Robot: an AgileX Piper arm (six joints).
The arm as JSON. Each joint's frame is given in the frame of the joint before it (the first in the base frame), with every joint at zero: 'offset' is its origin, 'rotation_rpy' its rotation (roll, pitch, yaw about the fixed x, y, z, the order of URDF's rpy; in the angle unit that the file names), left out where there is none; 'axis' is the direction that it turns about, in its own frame. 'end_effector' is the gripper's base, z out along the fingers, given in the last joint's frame.
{
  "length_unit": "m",
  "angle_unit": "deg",
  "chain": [
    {
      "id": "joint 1",
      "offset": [
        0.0,
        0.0,
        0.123
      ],
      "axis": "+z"
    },
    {
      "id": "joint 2",
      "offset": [
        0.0,
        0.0,
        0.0
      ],
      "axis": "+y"
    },
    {
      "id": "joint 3",
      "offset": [
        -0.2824,
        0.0,
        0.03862
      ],
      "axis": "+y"
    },
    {
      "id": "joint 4",
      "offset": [
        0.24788,
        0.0,
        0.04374
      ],
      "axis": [
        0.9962,
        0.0,
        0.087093
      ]
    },
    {
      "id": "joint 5",
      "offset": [
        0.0,
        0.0,
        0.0
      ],
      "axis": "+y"
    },
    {
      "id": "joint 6",
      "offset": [
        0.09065,
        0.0,
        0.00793
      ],
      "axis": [
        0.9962,
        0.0,
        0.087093
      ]
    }
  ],
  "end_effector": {
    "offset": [
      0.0,
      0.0,
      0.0
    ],
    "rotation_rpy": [
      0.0,
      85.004,
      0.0
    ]
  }
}
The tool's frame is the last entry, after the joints.
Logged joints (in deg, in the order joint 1, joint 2, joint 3, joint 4, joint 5, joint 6), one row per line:
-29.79, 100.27, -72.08, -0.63, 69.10, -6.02
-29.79, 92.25, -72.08, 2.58, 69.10, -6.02
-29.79, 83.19, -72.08, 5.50, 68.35, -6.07
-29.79, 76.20, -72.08, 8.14, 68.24, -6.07
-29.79, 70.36, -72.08, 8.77, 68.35, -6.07
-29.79, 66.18, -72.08, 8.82, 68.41, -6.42
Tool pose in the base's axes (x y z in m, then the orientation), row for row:
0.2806, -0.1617, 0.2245, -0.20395, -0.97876, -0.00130, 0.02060
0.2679, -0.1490, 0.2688, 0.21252, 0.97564, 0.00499, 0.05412
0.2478, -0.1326, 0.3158, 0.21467, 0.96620, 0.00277, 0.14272
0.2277, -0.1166, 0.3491, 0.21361, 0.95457, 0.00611, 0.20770
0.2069, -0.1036, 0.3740, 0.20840, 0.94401, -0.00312, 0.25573
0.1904, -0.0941, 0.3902, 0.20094, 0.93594, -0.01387, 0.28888
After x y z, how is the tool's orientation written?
As a quaternion, x y z w.
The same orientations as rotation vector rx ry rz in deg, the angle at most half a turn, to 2 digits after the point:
-36.24, -173.90, -0.23
36.99, 169.81, 0.87
35.48, 159.69, 0.46
34.07, 152.26, 0.97
32.41, 146.83, -0.49
30.73, 143.14, -2.12

